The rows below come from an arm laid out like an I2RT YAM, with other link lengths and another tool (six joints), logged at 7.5 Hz.
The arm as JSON. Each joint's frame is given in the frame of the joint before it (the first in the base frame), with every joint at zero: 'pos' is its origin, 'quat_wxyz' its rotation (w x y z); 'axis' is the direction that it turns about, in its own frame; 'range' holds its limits. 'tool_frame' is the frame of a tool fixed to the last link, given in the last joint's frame.
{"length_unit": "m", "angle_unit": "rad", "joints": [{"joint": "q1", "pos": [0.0, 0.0, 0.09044], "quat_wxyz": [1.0, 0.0, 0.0, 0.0], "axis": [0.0, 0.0, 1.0], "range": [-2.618, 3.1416]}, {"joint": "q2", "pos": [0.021, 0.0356, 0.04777], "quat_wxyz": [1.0, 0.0, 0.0, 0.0], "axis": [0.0, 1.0, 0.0], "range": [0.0, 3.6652]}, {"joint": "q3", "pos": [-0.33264, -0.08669, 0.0], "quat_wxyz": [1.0, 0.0, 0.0, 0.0], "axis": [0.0, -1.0, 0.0], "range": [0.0, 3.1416]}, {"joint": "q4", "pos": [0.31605, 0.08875, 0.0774], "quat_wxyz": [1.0, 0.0, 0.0, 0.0], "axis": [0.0, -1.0, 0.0], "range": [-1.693, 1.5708]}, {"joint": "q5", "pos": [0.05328, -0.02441, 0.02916], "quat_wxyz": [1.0, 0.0, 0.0, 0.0], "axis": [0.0, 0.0, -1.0], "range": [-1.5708, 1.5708]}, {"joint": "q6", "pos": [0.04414, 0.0, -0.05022], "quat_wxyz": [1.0, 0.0, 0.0, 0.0], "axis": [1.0, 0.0, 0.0], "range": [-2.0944, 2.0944]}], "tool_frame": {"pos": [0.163, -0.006, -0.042], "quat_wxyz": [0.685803, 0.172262, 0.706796, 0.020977]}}
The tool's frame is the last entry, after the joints.
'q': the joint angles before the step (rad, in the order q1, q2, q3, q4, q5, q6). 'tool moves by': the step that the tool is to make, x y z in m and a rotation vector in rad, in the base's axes. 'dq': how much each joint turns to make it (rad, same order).
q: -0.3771 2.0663 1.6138 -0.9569 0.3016 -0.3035
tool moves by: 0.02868 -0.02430 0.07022 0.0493 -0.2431 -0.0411
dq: -0.0801 -0.0725 0.1354 -0.0053 -0.1484 0.0000
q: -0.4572 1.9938 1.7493 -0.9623 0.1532 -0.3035
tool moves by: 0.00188 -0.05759 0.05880 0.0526 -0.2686 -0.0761
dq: -0.1690 -0.0592 0.0754 0.0691 -0.2049 0.0004
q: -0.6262 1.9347 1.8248 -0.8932 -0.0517 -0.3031
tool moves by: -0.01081 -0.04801 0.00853 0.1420 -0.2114 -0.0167
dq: -0.1865 0.0137 0.0077 0.0721 -0.2986 0.0000
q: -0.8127 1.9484 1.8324 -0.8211 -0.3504 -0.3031
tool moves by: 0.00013 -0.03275 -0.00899 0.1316 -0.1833 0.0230
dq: -0.1267 0.0633 0.0000 0.0885 -0.2697 0.0187
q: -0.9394 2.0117 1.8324 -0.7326 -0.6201 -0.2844
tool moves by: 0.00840 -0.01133 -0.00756 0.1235 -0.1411 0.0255
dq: -0.0587 0.0610 -0.0012 0.0839 -0.1983 0.0660
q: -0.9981 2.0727 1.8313 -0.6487 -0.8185 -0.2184
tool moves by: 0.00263 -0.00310 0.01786 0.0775 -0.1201 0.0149
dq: -0.0366 0.0092 -0.0015 0.0755 -0.1419 0.0866
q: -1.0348 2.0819 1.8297 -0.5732 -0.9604 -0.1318
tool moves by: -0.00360 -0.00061 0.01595 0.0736 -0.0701 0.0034
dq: -0.0278 0.0000 -0.0001 0.0426 -0.0919 0.0844
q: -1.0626 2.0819 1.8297 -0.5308 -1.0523 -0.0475
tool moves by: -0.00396 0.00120 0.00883 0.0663 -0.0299 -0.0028
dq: -0.0164 0.0001 0.0002 0.0154 -0.0503 0.0674
